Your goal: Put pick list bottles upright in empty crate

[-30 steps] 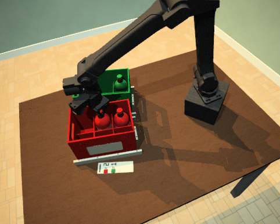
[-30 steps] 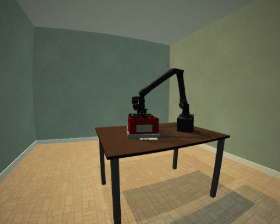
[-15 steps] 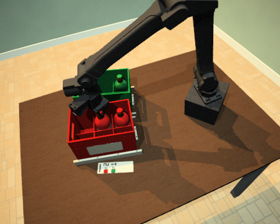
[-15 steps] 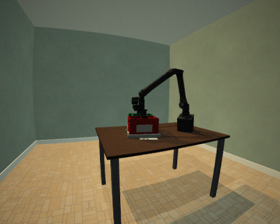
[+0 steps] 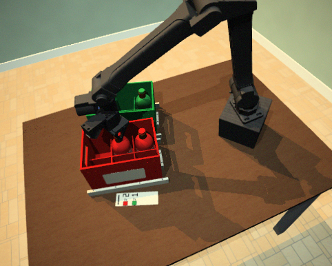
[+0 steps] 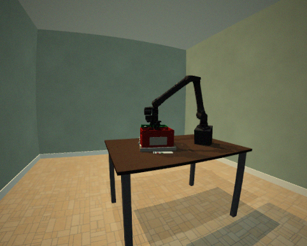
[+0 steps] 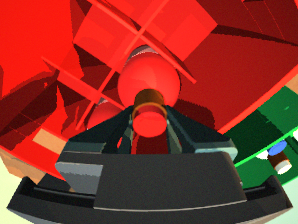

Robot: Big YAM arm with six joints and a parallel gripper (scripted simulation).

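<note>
Right now the red crate is 70 mm below my hand and 50 mm to the left of it. The rest, counted from my hand: blue-capped bottle 160 mm to the right, 60 mm below, 40 mm ahead; red bottle 90 mm behind, 60 mm below, 10 mm to the left; green crate 180 mm to the right, 70 mm below, 50 mm behind.
</note>
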